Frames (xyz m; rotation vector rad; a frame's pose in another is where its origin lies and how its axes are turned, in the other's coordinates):
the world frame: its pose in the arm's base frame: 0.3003 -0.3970 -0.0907 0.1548 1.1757 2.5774
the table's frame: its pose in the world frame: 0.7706 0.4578 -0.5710 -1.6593 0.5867 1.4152
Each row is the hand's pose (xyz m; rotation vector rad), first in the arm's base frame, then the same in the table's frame.
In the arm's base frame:
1: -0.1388 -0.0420 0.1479 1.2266 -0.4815 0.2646
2: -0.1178 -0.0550 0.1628 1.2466 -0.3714 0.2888
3: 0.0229 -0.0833 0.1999 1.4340 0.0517 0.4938
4: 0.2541 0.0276 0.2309 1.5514 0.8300 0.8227
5: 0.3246 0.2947 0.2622 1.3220 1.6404 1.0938
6: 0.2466 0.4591 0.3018 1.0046 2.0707 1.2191
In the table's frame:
1: -0.9751 0.1390 -0.1882 0.9832 -0.0074 2.4651
2: -0.9836 0.1493 -0.1626 0.8720 0.0804 2.4726
3: -1.0504 0.2459 -0.0721 0.4806 0.5815 2.5399
4: -1.2573 0.3989 -0.0507 -0.3098 1.2830 2.3884
5: -1.4980 0.3993 -0.1899 -1.2041 1.6574 1.9309
6: -1.5975 0.2899 -0.3030 -1.7215 1.6881 1.5638

